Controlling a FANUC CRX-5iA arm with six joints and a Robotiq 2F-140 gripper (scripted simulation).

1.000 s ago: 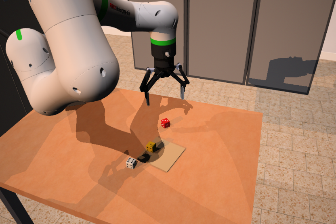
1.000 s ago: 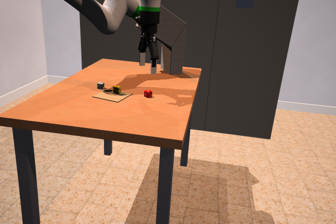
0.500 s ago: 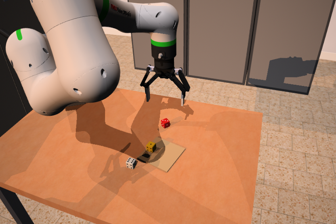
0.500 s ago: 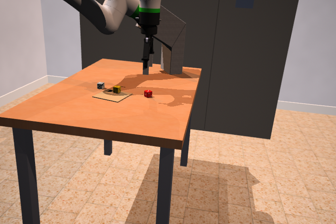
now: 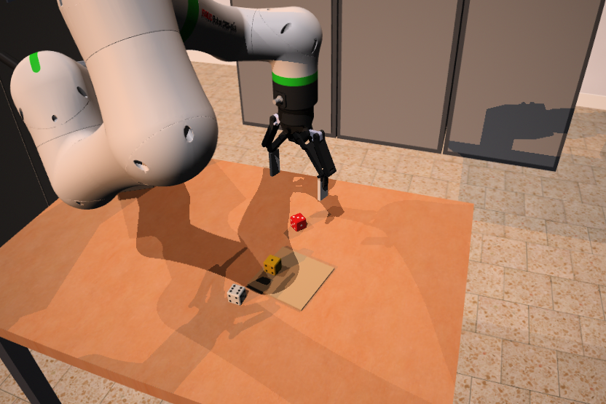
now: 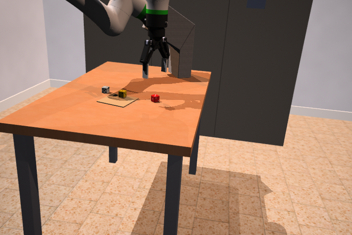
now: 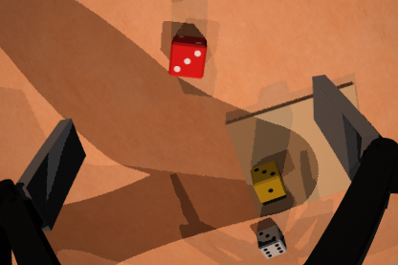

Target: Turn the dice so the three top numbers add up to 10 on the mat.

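The red die lies 12 cm below my hand. From my hand the other things lie so: white die: 25 cm to the right, 12 cm below, 8 cm behind; yellow die: 15 cm to the right, 12 cm below, 3 cm behind; tan mat: 17 cm to the right, 14 cm below, 2 cm ahead.
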